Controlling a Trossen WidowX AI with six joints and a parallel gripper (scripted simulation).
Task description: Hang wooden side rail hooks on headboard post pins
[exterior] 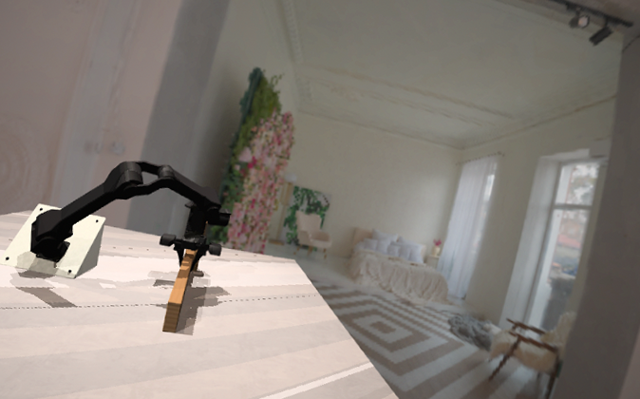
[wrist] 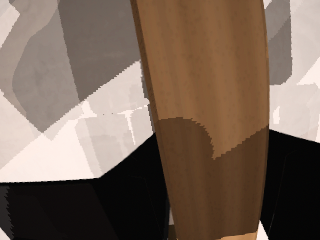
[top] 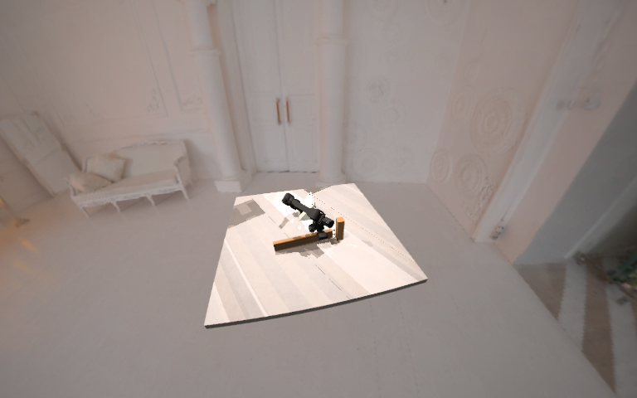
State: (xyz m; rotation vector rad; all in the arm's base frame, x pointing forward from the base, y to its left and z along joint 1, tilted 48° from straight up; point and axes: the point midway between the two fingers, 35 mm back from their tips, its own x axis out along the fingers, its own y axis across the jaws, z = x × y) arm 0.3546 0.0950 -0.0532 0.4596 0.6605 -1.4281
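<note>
The wooden headboard post lies 10 mm behind my gripper tip, 150 mm to the left of it and 50 mm above it.
</note>
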